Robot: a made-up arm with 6 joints. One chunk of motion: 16 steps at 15 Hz.
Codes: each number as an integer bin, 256 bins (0 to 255) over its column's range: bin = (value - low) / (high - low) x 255, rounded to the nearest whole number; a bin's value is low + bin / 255 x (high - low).
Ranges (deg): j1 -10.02..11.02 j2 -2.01..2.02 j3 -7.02..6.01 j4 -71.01..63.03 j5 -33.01..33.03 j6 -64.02..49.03
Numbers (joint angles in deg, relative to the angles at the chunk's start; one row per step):
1: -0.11 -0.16 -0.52 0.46 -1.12 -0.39
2: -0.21 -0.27 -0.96 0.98 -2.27 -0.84
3: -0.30 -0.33 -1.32 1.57 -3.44 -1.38
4: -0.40 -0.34 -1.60 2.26 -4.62 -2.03
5: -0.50 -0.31 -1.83 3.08 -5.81 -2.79
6: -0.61 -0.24 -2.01 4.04 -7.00 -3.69
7: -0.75 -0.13 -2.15 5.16 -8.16 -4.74
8: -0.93 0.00 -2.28 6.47 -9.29 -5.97
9: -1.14 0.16 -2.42 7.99 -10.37 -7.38
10: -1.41 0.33 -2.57 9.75 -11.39 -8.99
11: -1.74 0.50 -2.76 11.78 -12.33 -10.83
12: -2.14 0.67 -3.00 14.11 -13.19 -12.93
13: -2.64 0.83 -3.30 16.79 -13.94 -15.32
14: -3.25 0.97 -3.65 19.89 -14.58 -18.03
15: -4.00 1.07 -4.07 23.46 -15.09 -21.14
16: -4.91 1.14 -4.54 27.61 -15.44 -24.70
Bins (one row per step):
1: 120 117 127 136 123 144
2: 119 110 119 137 119 143
3: 118 106 112 138 114 141
4: 117 106 106 139 110 140
5: 115 108 102 141 105 138
6: 114 112 98 143 100 136
7: 112 119 95 145 96 134
8: 110 127 93 147 92 131
9: 108 137 90 150 87 128
10: 104 148 87 154 83 124
11: 100 159 83 158 80 120
12: 96 170 79 162 77 115
13: 89 180 73 167 74 110
14: 82 189 66 173 71 104
15: 73 195 58 180 69 97
16: 62 199 49 188 68 89

